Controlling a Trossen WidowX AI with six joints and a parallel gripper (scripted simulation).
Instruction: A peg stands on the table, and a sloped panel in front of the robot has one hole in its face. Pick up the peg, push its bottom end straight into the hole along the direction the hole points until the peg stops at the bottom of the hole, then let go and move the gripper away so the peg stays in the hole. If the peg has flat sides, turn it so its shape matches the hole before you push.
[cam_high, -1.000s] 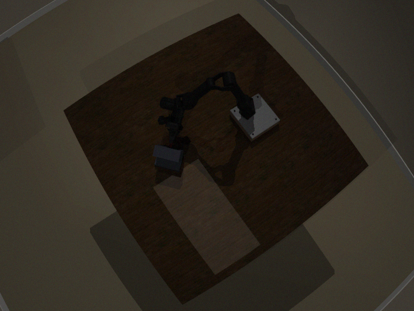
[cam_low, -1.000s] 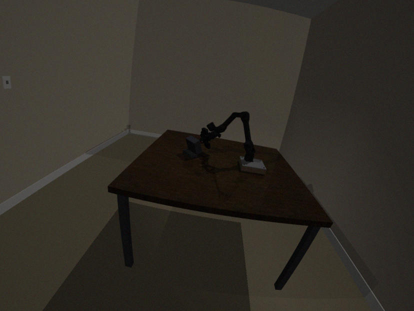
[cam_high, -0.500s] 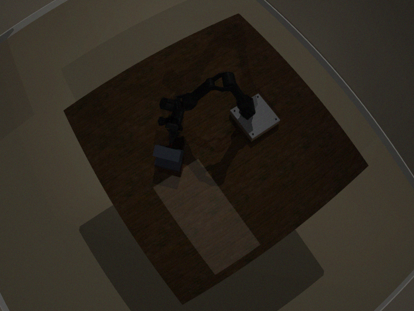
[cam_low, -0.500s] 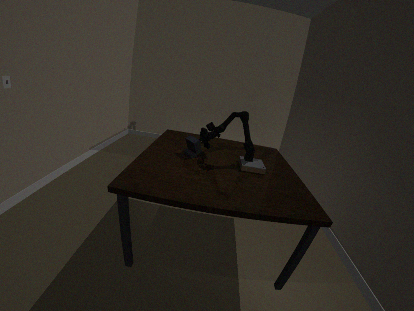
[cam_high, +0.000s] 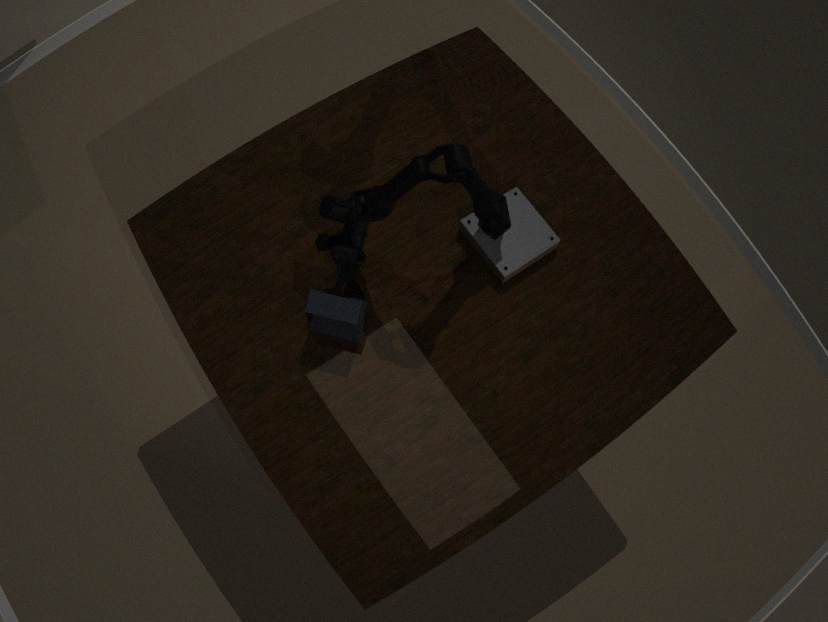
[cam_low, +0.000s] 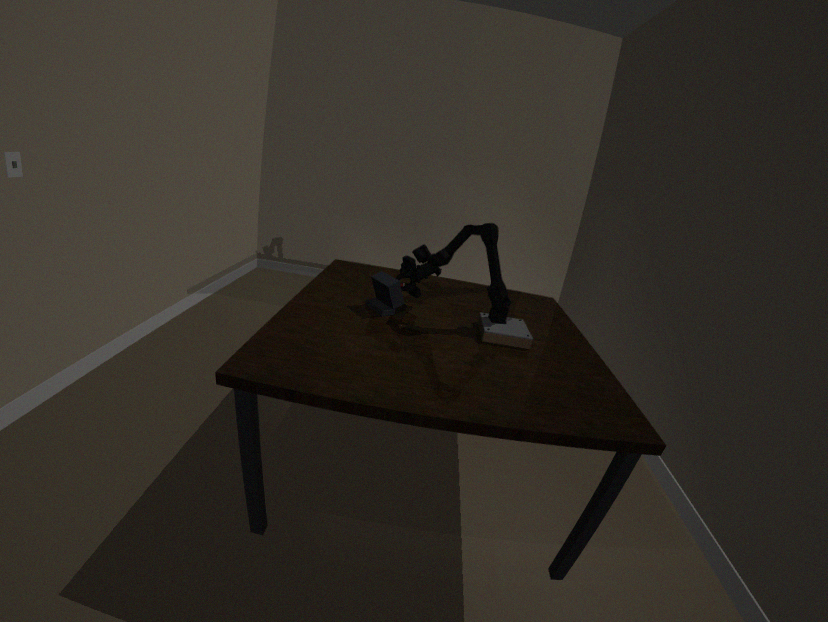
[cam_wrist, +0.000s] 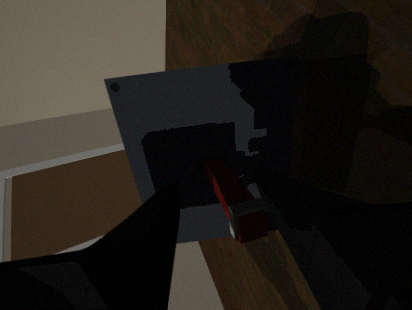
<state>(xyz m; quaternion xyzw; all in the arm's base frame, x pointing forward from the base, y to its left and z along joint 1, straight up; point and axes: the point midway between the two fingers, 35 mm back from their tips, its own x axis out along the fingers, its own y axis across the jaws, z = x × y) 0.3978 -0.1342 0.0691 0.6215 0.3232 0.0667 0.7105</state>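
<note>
Now: gripper tip 20 mm past the peg and 10 mm to the left of it. Round my gripper tip: sloped panel 30 mm ahead, 20 mm to the left, 20 mm below.
</note>
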